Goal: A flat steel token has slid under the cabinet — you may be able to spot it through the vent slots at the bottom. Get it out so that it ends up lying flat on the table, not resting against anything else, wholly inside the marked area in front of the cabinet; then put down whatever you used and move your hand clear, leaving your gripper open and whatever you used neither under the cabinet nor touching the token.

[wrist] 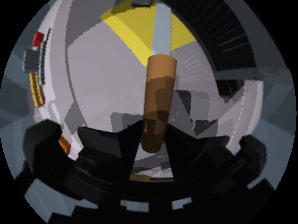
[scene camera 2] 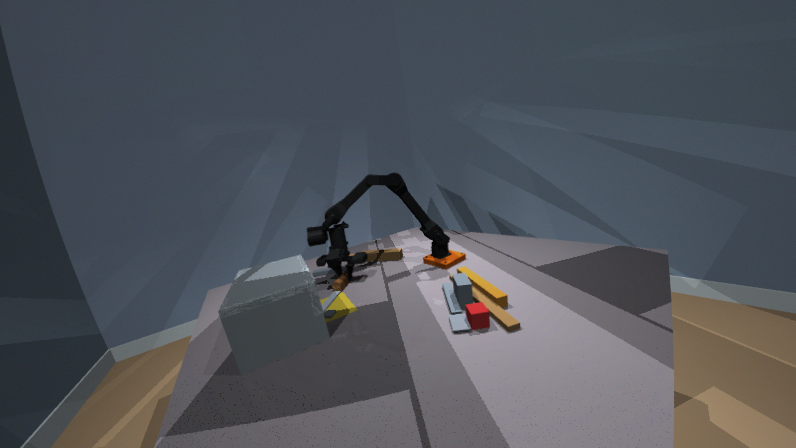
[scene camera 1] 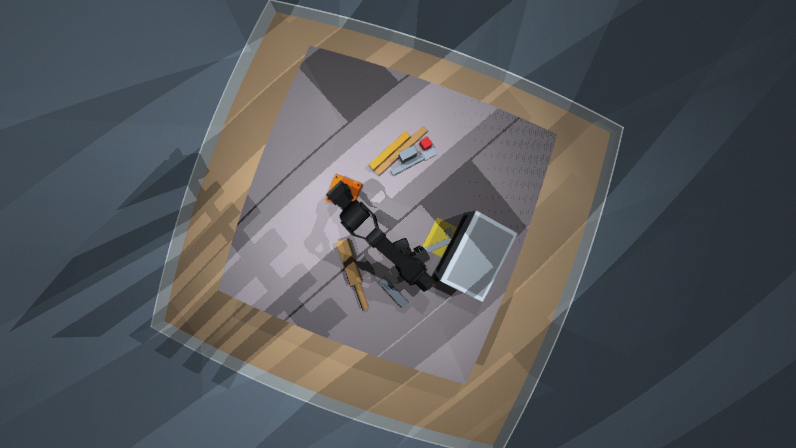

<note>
My gripper (scene camera 2: pixel 346 280) carries a wooden-handled tool. Also in view: a wooden paddle (scene camera 1: pixel 344 247) and a tan bar (scene camera 2: pixel 509 323).
My gripper also shows in the wrist view (wrist: pixel 153 123).
</note>
